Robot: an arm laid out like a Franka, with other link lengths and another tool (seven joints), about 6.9 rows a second.
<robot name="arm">
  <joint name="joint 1" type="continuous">
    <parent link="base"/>
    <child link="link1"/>
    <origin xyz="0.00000 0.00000 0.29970"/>
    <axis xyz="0 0 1"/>
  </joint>
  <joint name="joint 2" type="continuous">
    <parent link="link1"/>
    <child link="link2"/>
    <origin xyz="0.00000 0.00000 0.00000"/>
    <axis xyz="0 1 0"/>
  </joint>
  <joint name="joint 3" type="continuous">
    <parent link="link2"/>
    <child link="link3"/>
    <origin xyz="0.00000 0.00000 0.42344"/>
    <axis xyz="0 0 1"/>
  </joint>
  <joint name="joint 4" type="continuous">
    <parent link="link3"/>
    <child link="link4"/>
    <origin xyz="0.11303 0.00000 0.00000"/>
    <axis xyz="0 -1 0"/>
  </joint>
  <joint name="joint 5" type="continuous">
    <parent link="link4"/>
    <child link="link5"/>
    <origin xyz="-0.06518 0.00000 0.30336"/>
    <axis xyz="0 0 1"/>
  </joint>
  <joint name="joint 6" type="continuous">
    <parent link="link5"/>
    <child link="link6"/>
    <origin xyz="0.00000 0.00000 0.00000"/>
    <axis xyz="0 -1 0"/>
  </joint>
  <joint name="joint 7" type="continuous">
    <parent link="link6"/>
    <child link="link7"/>
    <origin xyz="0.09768 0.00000 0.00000"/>
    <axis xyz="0 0 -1"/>
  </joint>
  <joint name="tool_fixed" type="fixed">
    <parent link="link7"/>
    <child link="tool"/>
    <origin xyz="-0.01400 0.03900 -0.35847" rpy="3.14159 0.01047 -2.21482"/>
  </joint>
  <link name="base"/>
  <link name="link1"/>
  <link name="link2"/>
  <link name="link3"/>
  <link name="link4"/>
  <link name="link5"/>
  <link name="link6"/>
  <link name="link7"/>
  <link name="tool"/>
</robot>
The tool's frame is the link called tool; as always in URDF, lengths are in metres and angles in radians. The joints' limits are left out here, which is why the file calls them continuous.
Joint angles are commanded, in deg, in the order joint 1, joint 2, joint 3, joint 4, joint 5, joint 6, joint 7. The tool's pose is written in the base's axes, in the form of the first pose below.
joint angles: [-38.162 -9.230 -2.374 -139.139 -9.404 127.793 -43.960]
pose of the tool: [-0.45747 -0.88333 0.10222 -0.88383 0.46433 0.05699 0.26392 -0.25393 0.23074]
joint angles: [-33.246 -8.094 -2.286 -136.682 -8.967 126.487 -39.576]
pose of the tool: [-0.45507 -0.88438 0.10379 -0.88592 0.46142 0.04732 0.29791 -0.23460 0.23575]
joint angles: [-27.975 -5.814 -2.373 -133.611 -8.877 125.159 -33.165]
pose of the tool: [-0.47659 -0.87216 0.11048 -0.87438 0.48330 0.04341 0.33512 -0.21294 0.23621]
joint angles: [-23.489 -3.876 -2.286 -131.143 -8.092 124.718 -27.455]
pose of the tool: [-0.50271 -0.85800 0.10548 -0.86079 0.50806 0.03022 0.37064 -0.18786 0.23572]
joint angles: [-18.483 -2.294 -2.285 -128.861 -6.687 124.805 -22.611]
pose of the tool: [-0.51498 -0.85277 0.08701 -0.85552 0.51767 0.01006 0.40806 -0.15380 0.23701]
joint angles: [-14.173 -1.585 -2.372 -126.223 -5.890 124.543 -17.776]
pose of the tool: [-0.53397 -0.84264 0.06959 -0.84533 0.53374 -0.02343 0.44152 -0.12420 0.24704]
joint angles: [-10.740 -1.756 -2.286 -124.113 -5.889 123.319 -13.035]
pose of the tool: [-0.55473 -0.82973 0.06189 -0.83201 0.55270 -0.04773 0.46094 -0.09820 0.26008]
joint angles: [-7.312 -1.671 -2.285 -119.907 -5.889 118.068 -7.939]
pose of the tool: [-0.58412 -0.80863 0.07011 -0.81161 0.58291 -0.03876 0.46969 -0.07144 0.27944]
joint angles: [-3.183 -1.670 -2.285 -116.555 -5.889 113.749 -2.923]
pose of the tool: [-0.60111 -0.79536 0.07794 -0.79891 0.60053 -0.03335 0.47542 -0.03772 0.29556]
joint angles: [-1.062 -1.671 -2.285 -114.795 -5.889 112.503 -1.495]
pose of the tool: [-0.59385 -0.80126 0.07288 -0.80453 0.59230 -0.04366 0.48269 -0.02053 0.30553]
